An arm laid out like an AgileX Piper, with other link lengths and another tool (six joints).
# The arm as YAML. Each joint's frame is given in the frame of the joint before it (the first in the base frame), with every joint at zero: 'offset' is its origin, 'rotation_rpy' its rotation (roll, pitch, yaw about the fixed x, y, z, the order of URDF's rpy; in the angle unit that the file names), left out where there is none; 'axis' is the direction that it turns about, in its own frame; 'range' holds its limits. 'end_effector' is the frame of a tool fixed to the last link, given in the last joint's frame.
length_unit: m
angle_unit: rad
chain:
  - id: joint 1
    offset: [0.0, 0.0, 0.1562]
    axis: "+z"
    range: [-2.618, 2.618]
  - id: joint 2
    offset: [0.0, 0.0, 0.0]
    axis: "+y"
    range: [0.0, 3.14]
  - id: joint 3
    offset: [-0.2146, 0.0, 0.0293]
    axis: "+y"
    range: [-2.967, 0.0]
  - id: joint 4
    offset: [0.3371, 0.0, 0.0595]
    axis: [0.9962, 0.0, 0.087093]
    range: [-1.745, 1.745]
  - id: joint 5
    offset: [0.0, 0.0, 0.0]
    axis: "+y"
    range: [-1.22, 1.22]
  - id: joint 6
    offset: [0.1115, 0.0, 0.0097]
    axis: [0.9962, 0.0, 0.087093]
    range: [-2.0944, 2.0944]
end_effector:
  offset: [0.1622, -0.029, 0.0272]
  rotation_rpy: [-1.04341, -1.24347, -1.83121]
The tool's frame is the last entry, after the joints.
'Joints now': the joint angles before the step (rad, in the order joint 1, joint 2, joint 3, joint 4, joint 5, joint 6). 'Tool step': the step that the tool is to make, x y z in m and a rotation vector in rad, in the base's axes. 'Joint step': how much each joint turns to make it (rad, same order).
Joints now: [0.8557, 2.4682, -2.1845, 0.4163, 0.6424, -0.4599]
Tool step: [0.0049, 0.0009, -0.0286, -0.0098, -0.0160, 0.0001]
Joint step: [0.0005, 0.0549, -0.0014, 0.0089, -0.0535, -0.0329]
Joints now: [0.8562, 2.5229, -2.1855, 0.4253, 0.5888, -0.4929]
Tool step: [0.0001, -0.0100, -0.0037, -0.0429, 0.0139, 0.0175]
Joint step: [-0.0128, 0.0019, -0.0185, -0.0250, 0.0632, 0.0004]
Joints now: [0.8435, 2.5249, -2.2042, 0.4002, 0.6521, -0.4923]
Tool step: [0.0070, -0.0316, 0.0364, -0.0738, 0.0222, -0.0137]
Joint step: [-0.0326, -0.0786, -0.0268, -0.0908, 0.1683, 0.0728]
